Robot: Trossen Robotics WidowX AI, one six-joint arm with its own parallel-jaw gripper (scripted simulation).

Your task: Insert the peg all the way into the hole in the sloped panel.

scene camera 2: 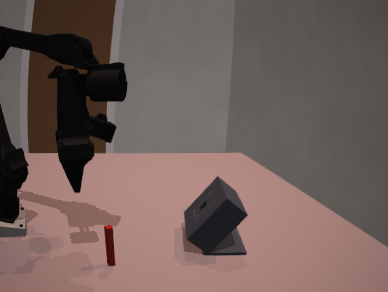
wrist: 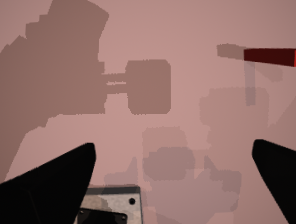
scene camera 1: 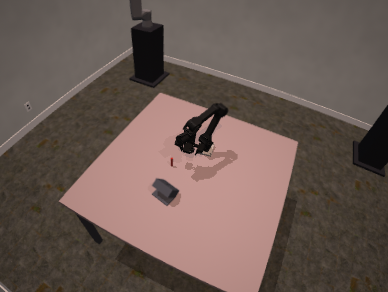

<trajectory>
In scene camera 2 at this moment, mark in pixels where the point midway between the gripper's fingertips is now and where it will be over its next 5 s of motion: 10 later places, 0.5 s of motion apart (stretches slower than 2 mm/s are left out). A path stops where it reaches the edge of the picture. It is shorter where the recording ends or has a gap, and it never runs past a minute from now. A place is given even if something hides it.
My gripper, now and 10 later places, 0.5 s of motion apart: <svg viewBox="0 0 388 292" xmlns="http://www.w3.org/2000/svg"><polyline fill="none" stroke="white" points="74,184 86,190 98,200 105,211 109,219 110,230 110,241 110,246 106,231 106,207 119,194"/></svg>
</trajectory>
